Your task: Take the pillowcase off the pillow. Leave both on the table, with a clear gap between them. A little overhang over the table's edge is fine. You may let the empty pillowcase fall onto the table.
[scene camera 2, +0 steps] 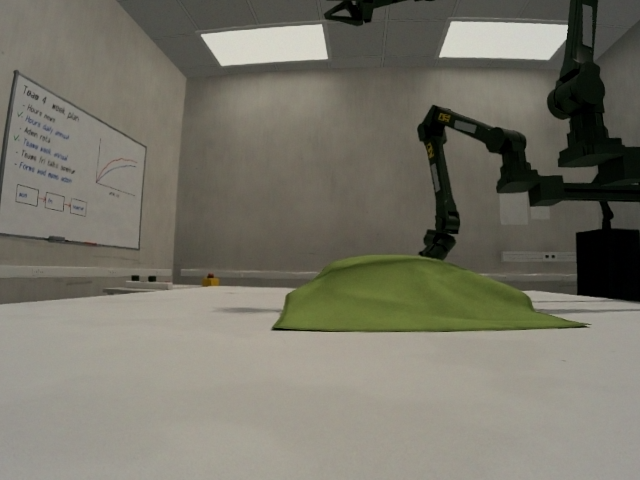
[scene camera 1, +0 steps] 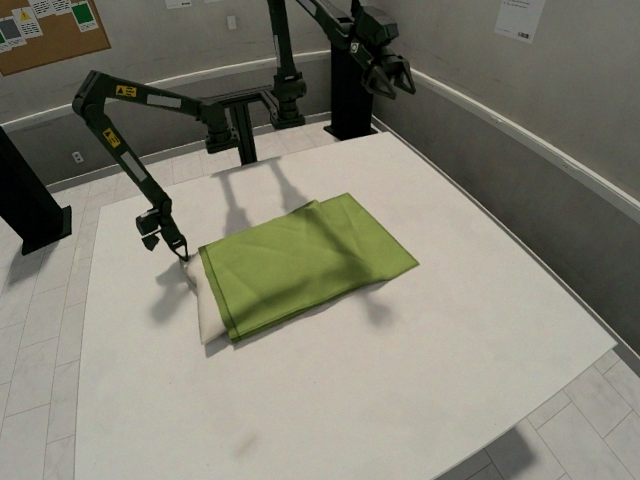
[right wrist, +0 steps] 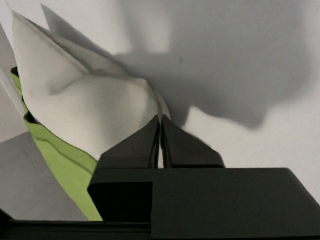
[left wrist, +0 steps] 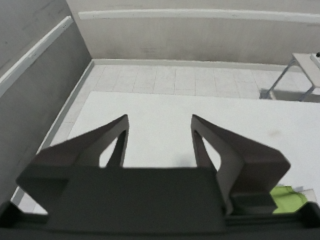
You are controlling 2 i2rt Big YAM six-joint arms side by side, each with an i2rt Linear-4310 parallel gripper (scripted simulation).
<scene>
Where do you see a pillow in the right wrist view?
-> At 89,101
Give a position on a green pillowcase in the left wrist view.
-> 287,199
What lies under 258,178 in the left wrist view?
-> The left gripper.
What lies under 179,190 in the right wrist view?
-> The right gripper.
</scene>
